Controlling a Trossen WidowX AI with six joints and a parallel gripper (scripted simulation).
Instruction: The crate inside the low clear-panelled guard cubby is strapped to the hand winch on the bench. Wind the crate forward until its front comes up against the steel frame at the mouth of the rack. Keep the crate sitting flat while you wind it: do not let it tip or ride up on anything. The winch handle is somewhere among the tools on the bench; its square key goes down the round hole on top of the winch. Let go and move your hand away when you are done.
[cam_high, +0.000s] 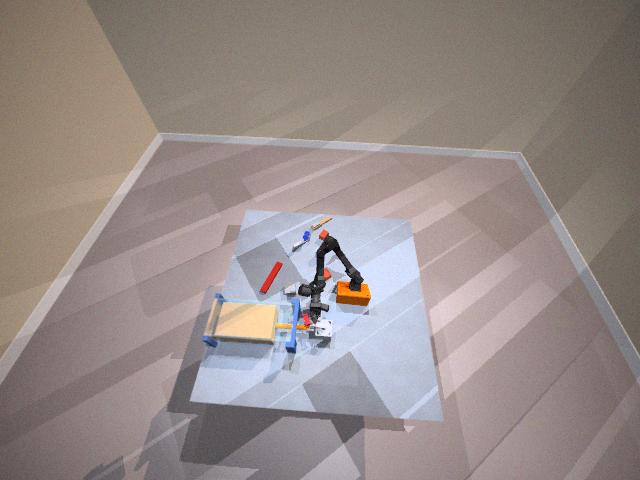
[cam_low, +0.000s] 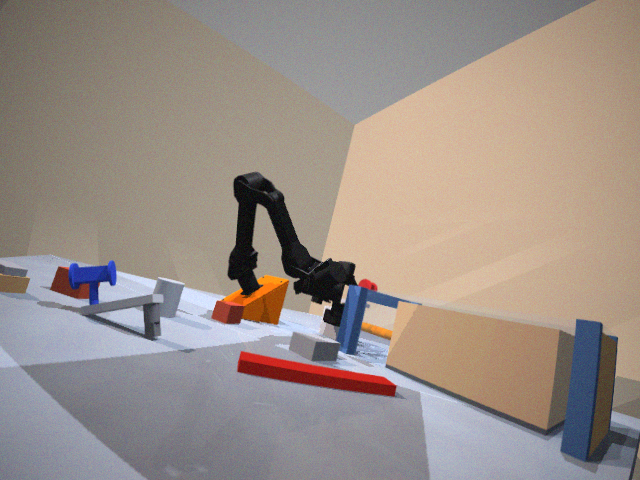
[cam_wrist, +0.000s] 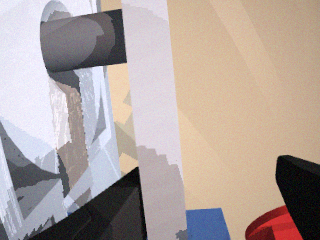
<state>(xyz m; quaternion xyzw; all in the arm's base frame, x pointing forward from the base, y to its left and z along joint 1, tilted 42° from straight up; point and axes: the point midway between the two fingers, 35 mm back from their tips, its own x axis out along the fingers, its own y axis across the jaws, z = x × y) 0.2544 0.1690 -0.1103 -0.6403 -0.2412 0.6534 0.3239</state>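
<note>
Right now my gripper tip is 10 mm to the left of the red-knobbed winch handle, 10 mm short of it and 10 mm above it. From my gripper tip the other things lie so: red knob 50 mm ahead, 20 mm to the right, 20 mm above; then blue frame 110 mm ahead, 30 mm below, 10 mm to the right; then winch 100 mm below, 70 mm behind, 10 mm to the right.
</note>
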